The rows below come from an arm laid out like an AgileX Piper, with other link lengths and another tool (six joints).
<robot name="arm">
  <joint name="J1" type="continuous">
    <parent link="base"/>
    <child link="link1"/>
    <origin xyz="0 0 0.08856"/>
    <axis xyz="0 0 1"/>
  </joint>
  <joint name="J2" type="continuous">
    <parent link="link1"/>
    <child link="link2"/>
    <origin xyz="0 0 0"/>
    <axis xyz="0 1 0"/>
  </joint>
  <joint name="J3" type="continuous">
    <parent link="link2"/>
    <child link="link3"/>
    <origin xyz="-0.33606 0 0.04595"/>
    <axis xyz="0 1 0"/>
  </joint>
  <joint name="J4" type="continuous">
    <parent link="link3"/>
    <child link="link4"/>
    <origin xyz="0.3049 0 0.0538"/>
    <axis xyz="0.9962 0 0.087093"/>
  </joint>
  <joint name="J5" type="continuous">
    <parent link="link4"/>
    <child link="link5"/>
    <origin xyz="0 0 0"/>
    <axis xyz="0 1 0"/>
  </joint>
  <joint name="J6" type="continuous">
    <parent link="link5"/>
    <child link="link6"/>
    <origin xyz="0.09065 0 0.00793"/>
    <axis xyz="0.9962 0 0.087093"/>
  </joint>
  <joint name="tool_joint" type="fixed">
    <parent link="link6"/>
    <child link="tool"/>
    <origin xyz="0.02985 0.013 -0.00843" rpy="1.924 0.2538 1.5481"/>
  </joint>
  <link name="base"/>
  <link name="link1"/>
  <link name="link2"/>
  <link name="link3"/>
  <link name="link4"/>
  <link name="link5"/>
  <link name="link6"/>
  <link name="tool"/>
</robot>
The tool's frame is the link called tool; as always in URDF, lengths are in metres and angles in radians. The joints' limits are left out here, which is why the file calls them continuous.
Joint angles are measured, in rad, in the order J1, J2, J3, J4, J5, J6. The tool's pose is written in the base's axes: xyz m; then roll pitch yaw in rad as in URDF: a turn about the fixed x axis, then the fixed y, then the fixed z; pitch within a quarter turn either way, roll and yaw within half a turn. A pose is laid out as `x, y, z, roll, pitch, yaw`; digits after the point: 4 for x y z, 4 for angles.
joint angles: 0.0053, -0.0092, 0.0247, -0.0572, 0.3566, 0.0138
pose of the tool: 0.0813, 0.0106, 0.1357, 2.3110, 0.2880, 1.6420
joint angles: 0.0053, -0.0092, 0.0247, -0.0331, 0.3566, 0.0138
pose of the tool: 0.0813, 0.0119, 0.1360, 2.3093, 0.2640, 1.6432
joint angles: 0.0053, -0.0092, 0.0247, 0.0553, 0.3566, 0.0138
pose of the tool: 0.0812, 0.0164, 0.1372, 2.3030, 0.1761, 1.6482
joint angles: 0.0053, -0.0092, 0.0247, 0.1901, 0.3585, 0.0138
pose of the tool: 0.0809, 0.0232, 0.1396, 2.2946, 0.0419, 1.6572
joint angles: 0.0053, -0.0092, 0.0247, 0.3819, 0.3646, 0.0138
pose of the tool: 0.0802, 0.0323, 0.1442, 2.2834, -0.1491, 1.6733
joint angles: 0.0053, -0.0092, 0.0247, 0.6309, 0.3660, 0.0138
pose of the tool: 0.0794, 0.0423, 0.1533, 2.2564, -0.3960, 1.6992
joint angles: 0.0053, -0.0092, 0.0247, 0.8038, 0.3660, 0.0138
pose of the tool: 0.0788, 0.0477, 0.1610, 2.2301, -0.5669, 1.7239
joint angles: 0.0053, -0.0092, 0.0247, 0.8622, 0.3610, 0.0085
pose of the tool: 0.0789, 0.0489, 0.1640, 2.2147, -0.6190, 1.7339
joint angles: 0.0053, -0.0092, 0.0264, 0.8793, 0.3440, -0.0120
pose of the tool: 0.0796, 0.0479, 0.1651, 2.1972, -0.6152, 1.7354
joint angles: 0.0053, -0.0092, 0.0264, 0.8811, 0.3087, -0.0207
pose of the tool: 0.0811, 0.0450, 0.1676, 2.1684, -0.6068, 1.7262
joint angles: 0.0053, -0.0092, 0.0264, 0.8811, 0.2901, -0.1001
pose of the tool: 0.0817, 0.0435, 0.1676, 2.1471, -0.5274, 1.7329
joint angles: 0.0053, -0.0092, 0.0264, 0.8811, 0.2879, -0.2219
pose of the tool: 0.0816, 0.0433, 0.1657, 2.1376, -0.4065, 1.7493
